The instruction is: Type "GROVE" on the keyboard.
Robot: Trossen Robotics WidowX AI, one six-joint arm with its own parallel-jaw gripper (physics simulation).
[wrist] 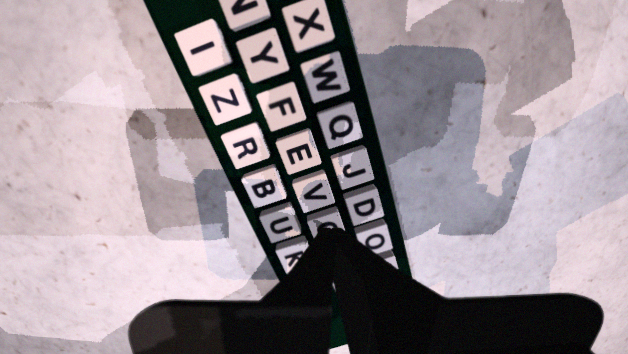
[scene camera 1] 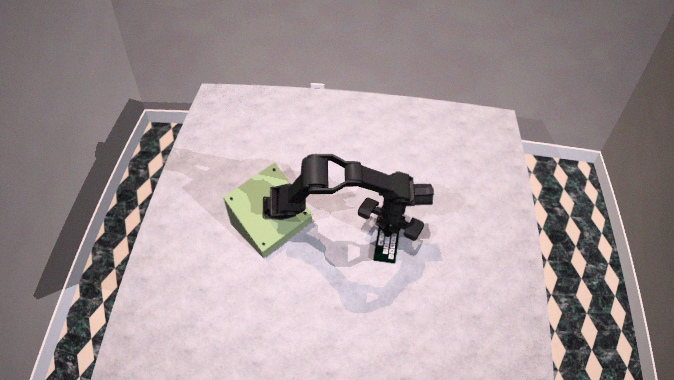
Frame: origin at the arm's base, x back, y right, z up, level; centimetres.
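Seen in the pictures: gripper, fingertip midpoint: [wrist: 330, 237] [scene camera 1: 388, 236]; arm's base at its link origin: [scene camera 1: 273, 208].
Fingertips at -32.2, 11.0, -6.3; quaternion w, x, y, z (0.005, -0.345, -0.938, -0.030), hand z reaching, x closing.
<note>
Offsets run from my fingertips to a thing's middle, as dx, dy, dz. Level surfaces: height alone.
The keyboard @(-0.5, -1.5, -1.1) [scene camera 1: 378, 256] [wrist: 170, 15] is a narrow dark green board with rows of white letter keys, lying on the table right of the arm's base. In the wrist view the R key @(+0.1, -5.1, -0.5) [wrist: 245, 145], E key @(-1.3, -3.6, -0.5) [wrist: 299, 151], V key @(-0.7, -1.9, -0.5) [wrist: 314, 192] and O key @(-1.3, +1.7, -0.5) [wrist: 374, 242] show. The G key @(-0.1, -0.2, -0.5) [wrist: 320, 220] is partly covered by the fingertips. My gripper [scene camera 1: 389, 232] [wrist: 330, 237] is shut and empty, pointing down with its tips over or at the G key. Whether the tips touch the key cannot be told. Keys behind the fingers are hidden.
The arm's base stands on a light green sloped block [scene camera 1: 250, 212] at the left of the pale table @(dz -1.9) [scene camera 1: 300, 320]. The arm arches from there to the keyboard. Shadows of the arm fall across the table and keys. A small white box [scene camera 1: 317, 86] shows at the table's far edge.
</note>
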